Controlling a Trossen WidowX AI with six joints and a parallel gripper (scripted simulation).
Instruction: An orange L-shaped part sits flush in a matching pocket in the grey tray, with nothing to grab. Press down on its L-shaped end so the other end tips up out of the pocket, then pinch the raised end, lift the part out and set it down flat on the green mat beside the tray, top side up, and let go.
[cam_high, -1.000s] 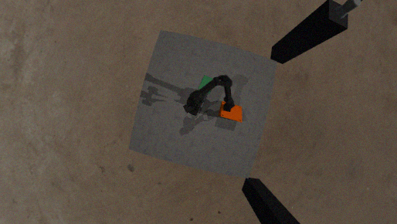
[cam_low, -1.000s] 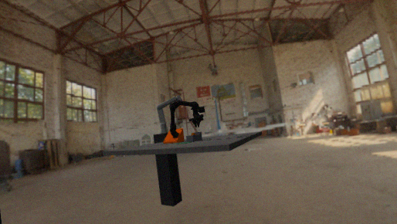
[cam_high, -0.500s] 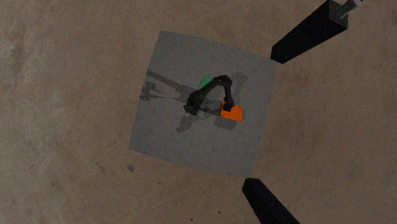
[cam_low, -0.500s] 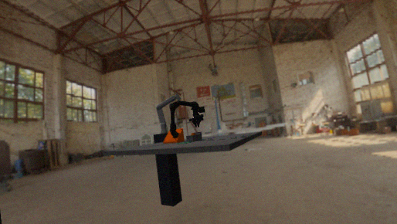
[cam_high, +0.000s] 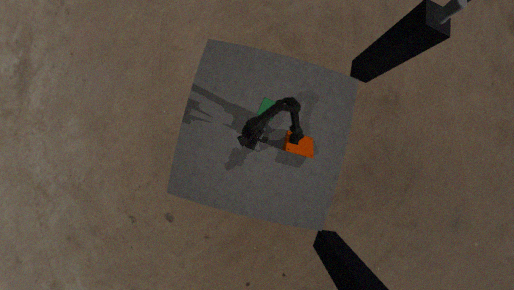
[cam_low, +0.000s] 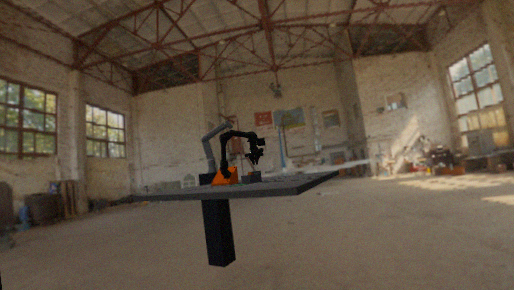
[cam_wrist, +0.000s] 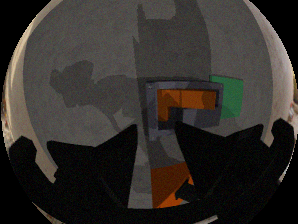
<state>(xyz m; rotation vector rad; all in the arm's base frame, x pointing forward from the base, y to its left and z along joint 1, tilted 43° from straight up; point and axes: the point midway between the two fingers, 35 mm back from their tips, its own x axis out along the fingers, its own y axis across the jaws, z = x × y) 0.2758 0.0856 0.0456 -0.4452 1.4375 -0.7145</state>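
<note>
Right now my gripper tip is 100 mm above the orange L-shaped part, 40 mm to the left of it and 10 mm past it. Also, from my gripper tip: green mat (220 mm to the right, 160 mm below, 40 mm behind).
</note>
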